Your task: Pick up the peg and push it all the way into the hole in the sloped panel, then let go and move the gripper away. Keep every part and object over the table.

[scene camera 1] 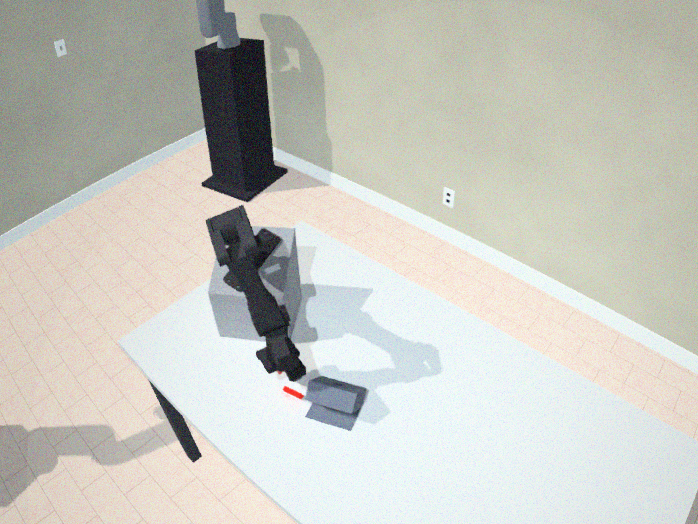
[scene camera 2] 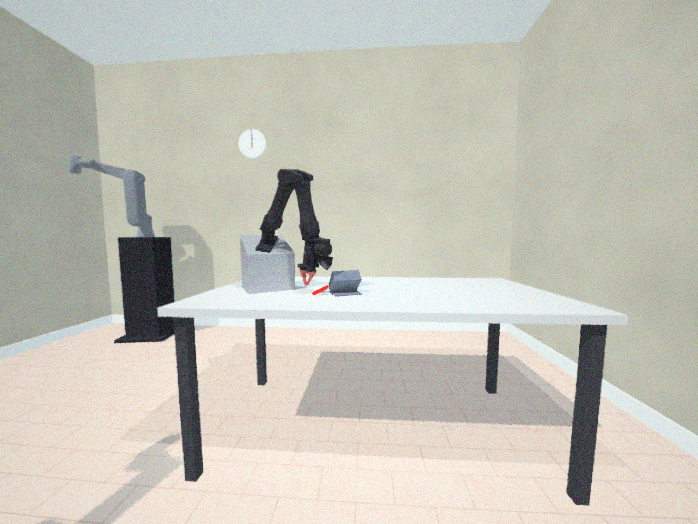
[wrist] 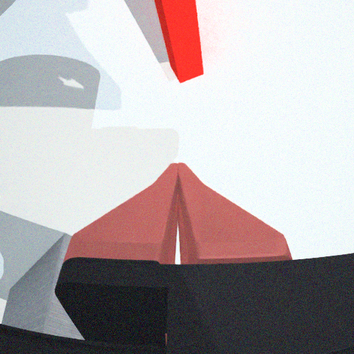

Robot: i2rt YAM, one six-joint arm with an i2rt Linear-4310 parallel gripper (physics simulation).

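Where they show: gripper, between the fingertips: [scene camera 1: 278, 372] [scene camera 2: 306, 285]; arm's base, origin of its link: [scene camera 2: 267, 243].
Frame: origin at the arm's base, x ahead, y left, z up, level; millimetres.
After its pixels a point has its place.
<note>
The red peg [scene camera 1: 293, 392] @(y -207, x 276, z -200 mm) [scene camera 2: 320, 290] @(y -209, x 270, z -210 mm) is out of the gripper, beside the left side of the dark grey sloped panel [scene camera 1: 333, 395] @(y -194, x 399, z -138 mm) [scene camera 2: 345, 280] @(y -217, x 384, z -165 mm). It slants in scene camera 2, and its far end is close to the panel; whether it touches or is raised I cannot tell. In the wrist view one end of the peg [wrist: 183, 40] shows at the top, ahead of the fingertips. My gripper [scene camera 2: 307, 284] @(y -177, x 205, z -192 mm) [wrist: 177, 174] is shut and empty, its fingertips together, low over the table and apart from the peg. In scene camera 1 the fingers are mostly hidden. The hole does not show.
The arm stands on a grey box [scene camera 1: 242, 313] @(y -102, x 25, z -117 mm) [scene camera 2: 267, 272] @(y -106, x 17, z -136 mm) at one end of the white table [scene camera 1: 479, 394] @(y 66, x 714, z -234 mm) [scene camera 2: 451, 296] @(y -297, x 853, z -234 mm). The table's edge [scene camera 1: 225, 455] @(y -461, x 229, z -239 mm) runs near the peg's side. A second, grey arm [scene camera 2: 135, 197] stands on a black pedestal [scene camera 1: 239, 112] [scene camera 2: 144, 287] off the table.
</note>
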